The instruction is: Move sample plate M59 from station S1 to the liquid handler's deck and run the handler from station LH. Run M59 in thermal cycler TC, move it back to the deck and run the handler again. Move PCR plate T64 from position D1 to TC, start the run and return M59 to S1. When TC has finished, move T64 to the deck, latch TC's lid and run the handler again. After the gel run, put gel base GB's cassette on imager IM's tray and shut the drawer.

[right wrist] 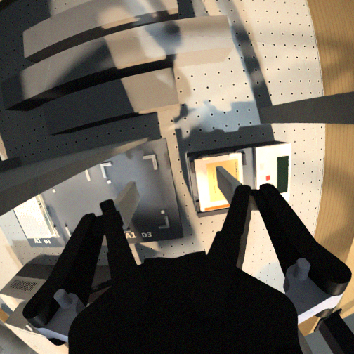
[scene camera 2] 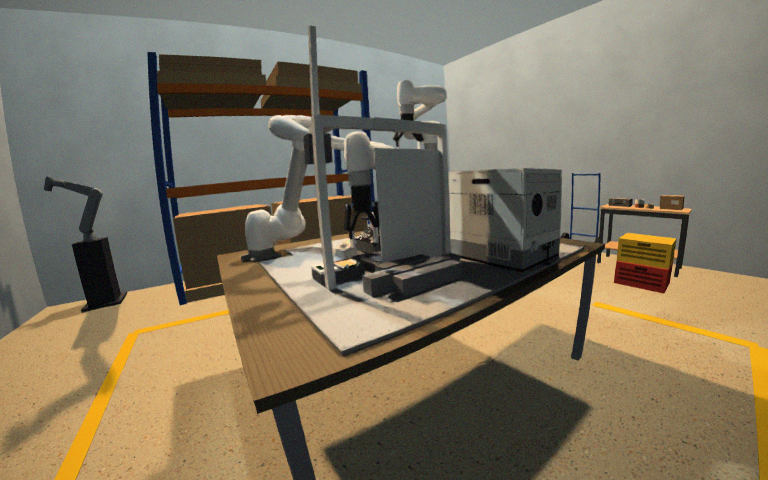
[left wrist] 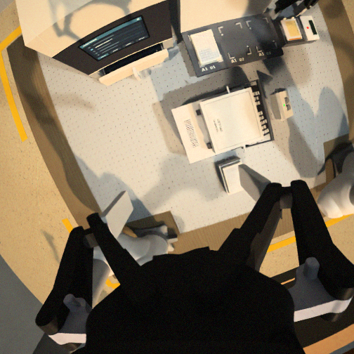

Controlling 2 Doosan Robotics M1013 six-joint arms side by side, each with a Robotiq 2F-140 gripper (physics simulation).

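Frame: origin at the left arm's base, x ahead, y left, z up, level; metres.
Where they show: right gripper, fingertip midpoint: (scene camera 2: 365, 245); right arm's base, link origin: (scene camera 2: 262, 256).
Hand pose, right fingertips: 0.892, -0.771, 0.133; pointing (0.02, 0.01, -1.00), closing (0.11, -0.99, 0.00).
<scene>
After its pixels a point has its place, as x, y, z.
My right gripper (scene camera 2: 362, 233) {0.892, -0.771, 0.133} (right wrist: 176, 183) is open and empty, low over the deck and gel base GB. One finger overlaps the cassette in view. The cassette (left wrist: 291, 29) (right wrist: 227, 197), with a yellow gel, sits in the gel base (right wrist: 248, 159); a red light shows beside it. My left gripper (scene camera 2: 408, 137) {0.471, -0.269, 0.551} (left wrist: 182, 188) is open and empty, high above the table. A white plate (left wrist: 205, 47) (right wrist: 35, 215) lies on deck position D1. Thermal cycler TC's lid (left wrist: 232, 120) is down; its latch is unclear. Another white plate (left wrist: 232, 177) sits on a small stand. Imager IM's drawer (left wrist: 135, 67) is partly out.
Imager IM's housing (scene camera 2: 492, 215) {1.137, -0.304, 0.226} stands beside the handler's upright panel (scene camera 2: 410, 203) {0.934, -0.573, 0.286}. A frame post (scene camera 2: 318, 169) {0.995, -0.964, 0.436} (right wrist: 310, 107) rises near the gel base. Long grey blocks (scene camera 2: 424, 278) {1.193, -0.695, 0.057} (right wrist: 120, 55) lie beside the deck (left wrist: 250, 40) (right wrist: 155, 195). A small box with a green light (left wrist: 283, 104) stands near TC.
</scene>
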